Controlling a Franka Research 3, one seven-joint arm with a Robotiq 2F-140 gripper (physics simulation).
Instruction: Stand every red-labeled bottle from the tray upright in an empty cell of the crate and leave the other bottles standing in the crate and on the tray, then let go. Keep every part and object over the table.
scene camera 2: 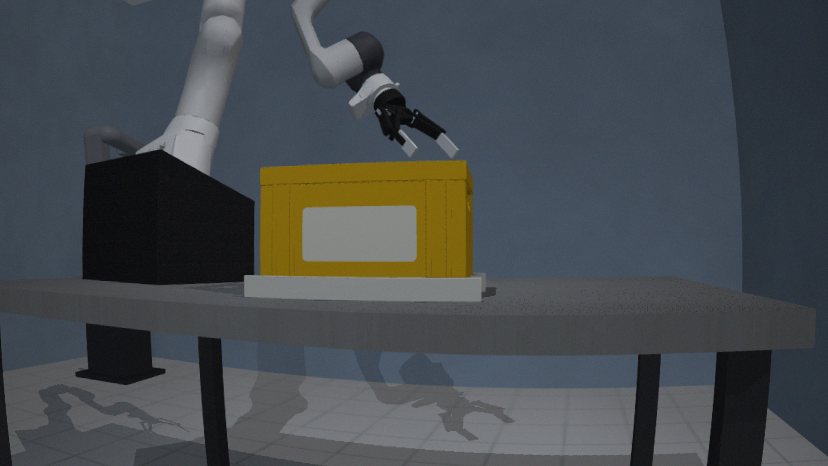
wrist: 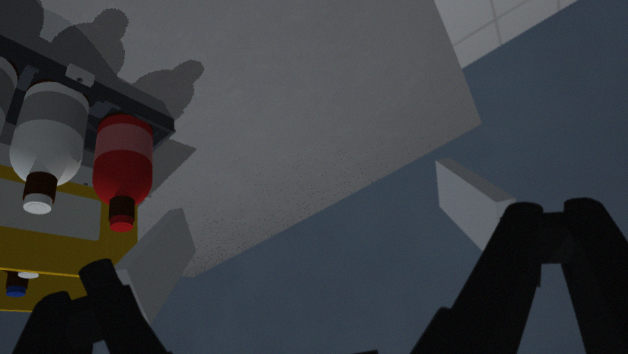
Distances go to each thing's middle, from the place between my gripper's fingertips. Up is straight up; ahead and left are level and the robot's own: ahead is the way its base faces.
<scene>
Right now the red-labeled bottle (wrist: 122,177) is 30 mm ahead of my hand, 290 mm to the right of it and 200 mm below it.
</scene>
